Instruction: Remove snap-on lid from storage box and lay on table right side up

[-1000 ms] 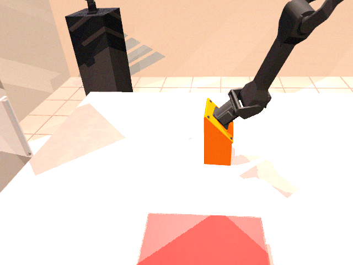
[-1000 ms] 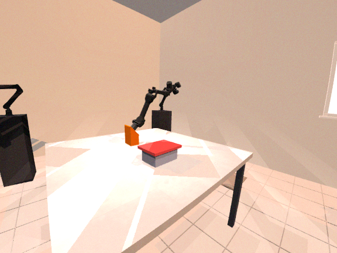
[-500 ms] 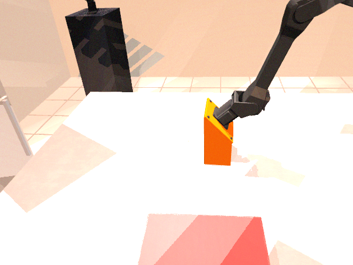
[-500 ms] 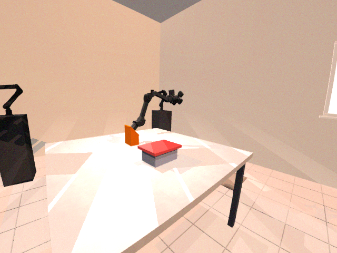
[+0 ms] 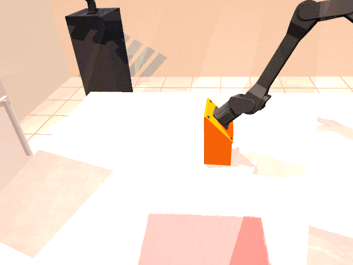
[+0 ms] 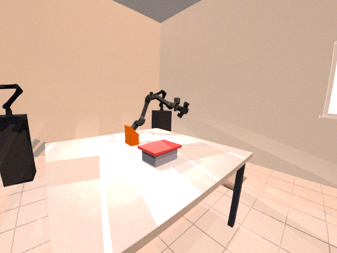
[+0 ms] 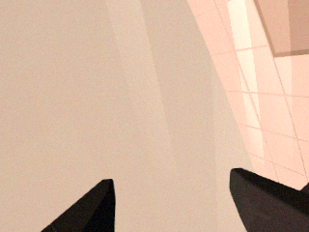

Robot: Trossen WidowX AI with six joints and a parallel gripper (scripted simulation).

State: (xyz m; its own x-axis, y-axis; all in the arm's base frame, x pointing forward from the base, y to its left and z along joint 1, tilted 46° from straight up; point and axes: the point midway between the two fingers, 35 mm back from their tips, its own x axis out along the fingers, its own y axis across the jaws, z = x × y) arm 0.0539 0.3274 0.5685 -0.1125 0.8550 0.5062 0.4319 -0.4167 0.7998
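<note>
My gripper tip is now 410 mm short of the lid, 650 mm to the left of it and 190 mm above it. The rest, counted from my gripper tip: grey storage box: 410 mm ahead, 650 mm to the right, 230 mm below.
</note>
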